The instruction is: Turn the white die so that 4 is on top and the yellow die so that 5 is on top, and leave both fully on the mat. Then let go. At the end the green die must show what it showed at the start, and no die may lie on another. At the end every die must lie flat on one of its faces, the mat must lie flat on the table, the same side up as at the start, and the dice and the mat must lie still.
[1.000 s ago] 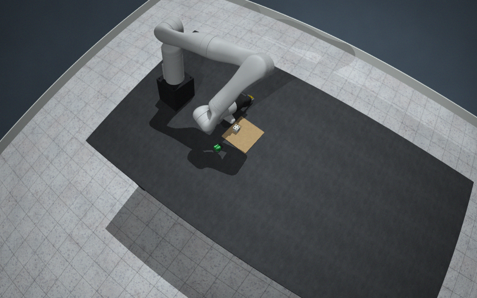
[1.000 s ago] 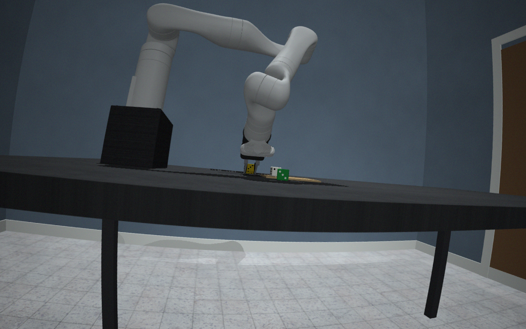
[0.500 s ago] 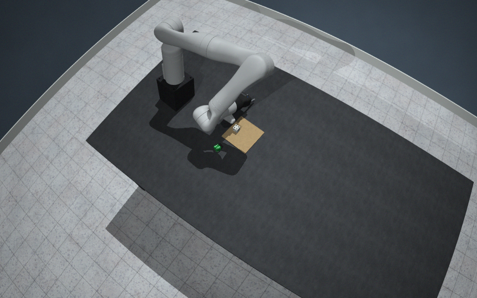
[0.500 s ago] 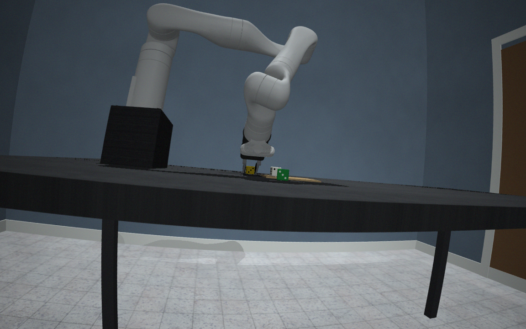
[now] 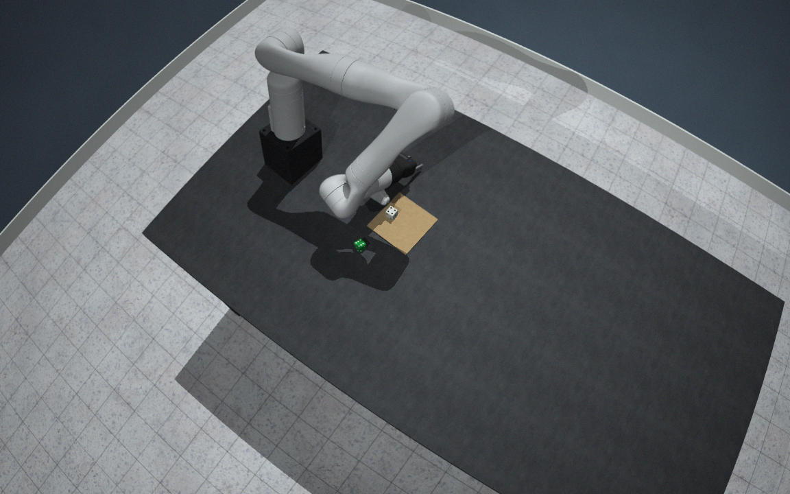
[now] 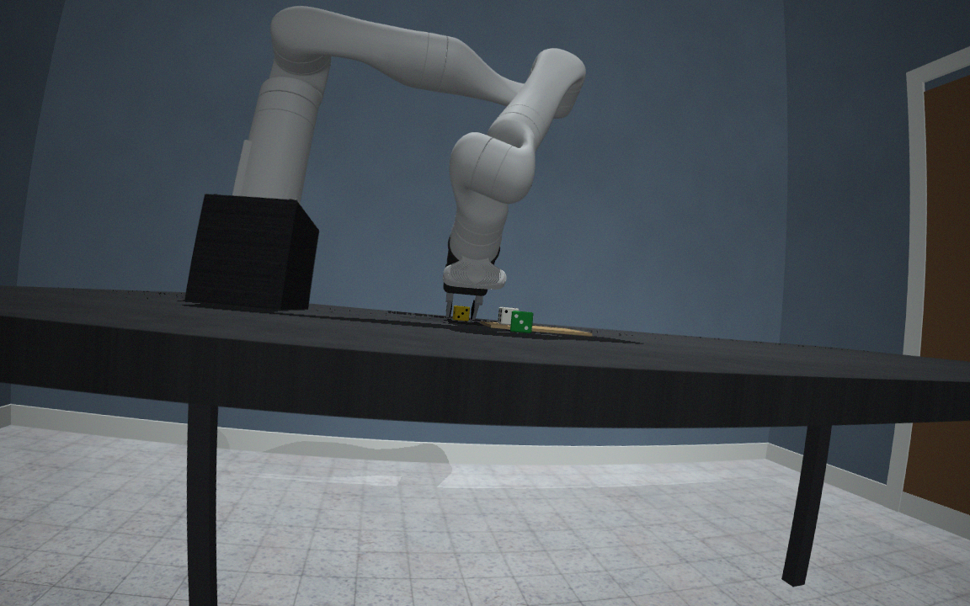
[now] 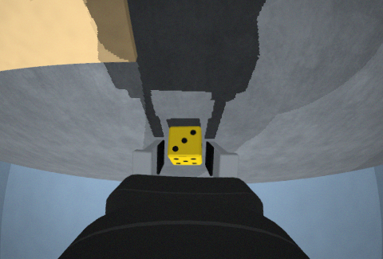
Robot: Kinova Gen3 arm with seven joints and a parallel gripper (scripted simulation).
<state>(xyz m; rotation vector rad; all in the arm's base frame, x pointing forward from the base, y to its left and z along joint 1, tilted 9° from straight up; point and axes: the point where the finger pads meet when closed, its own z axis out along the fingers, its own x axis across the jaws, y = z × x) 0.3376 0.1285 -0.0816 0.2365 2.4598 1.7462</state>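
Right now my hand is 1 cm above the yellow die. Also, from my hand: green die: 29 cm to the right, 1 cm below; white die: 17 cm to the right, 3 cm ahead; tan mat: 17 cm to the right, 6 cm ahead, 2 cm below.
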